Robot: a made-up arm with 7 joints.
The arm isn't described. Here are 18 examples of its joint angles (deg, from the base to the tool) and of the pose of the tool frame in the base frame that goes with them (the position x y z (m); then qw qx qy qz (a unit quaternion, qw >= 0)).
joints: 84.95 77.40 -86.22 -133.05 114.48 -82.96 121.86
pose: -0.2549 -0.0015 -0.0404 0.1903 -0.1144 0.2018 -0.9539
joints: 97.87 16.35 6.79 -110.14 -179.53 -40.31 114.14
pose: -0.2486 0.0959 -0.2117 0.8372 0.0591 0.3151 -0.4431
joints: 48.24 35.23 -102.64 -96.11 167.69 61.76 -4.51
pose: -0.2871 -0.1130 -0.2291 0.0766 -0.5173 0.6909 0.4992
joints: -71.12 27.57 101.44 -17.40 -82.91 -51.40 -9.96
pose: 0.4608 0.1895 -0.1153 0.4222 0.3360 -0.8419 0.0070
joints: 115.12 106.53 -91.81 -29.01 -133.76 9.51 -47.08
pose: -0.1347 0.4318 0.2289 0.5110 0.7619 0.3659 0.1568
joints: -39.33 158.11 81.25 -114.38 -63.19 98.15 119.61
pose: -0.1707 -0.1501 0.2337 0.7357 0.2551 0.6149 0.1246
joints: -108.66 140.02 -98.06 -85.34 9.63 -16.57 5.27
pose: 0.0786 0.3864 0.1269 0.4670 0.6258 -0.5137 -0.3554
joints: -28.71 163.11 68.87 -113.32 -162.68 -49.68 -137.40
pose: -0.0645 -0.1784 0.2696 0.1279 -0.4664 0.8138 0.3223
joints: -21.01 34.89 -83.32 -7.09 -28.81 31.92 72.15
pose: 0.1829 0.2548 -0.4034 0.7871 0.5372 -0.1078 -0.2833
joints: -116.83 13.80 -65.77 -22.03 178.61 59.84 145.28
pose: 0.4196 -0.2175 0.1923 0.3785 -0.3029 0.6496 0.5856
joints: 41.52 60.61 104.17 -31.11 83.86 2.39 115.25
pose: -0.2156 0.4553 -0.0427 0.4968 0.4171 0.6331 -0.4223
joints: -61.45 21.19 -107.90 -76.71 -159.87 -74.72 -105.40
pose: 0.2757 -0.1408 -0.3066 0.8750 0.2752 -0.2991 -0.2631
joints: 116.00 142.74 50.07 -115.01 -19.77 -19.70 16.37
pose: 0.1715 0.1435 -0.2343 0.3859 -0.2370 -0.2504 -0.8557
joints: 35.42 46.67 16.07 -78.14 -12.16 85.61 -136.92
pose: 0.0422 0.3327 -0.2727 0.3806 -0.1160 0.5763 -0.7139
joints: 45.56 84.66 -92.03 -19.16 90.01 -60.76 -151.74
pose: -0.2087 0.4644 -0.0444 0.1109 -0.1439 -0.3525 0.9180
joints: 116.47 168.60 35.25 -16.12 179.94 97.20 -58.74
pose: 0.3808 0.3027 -0.1584 0.9418 -0.2405 0.1644 -0.1676
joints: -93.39 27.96 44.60 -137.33 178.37 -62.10 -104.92
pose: 0.0805 0.1006 0.2042 0.0886 0.5739 0.7833 -0.2219
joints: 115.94 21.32 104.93 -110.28 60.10 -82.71 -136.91
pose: -0.1557 0.1935 0.2319 0.4097 -0.7874 -0.2717 0.3720
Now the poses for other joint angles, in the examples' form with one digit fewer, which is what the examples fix.
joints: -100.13 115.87 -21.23 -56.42 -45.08 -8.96 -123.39
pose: -0.002 0.336 0.337 0.015 -0.715 -0.683 0.147
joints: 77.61 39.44 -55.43 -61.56 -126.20 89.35 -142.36
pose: -0.409 0.038 -0.222 0.778 -0.076 -0.419 0.463
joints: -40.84 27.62 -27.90 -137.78 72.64 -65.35 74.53
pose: 0.222 -0.090 0.000 0.183 0.973 0.137 -0.015
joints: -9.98 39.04 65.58 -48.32 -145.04 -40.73 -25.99
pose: 0.141 0.411 -0.222 0.417 0.429 0.133 -0.790
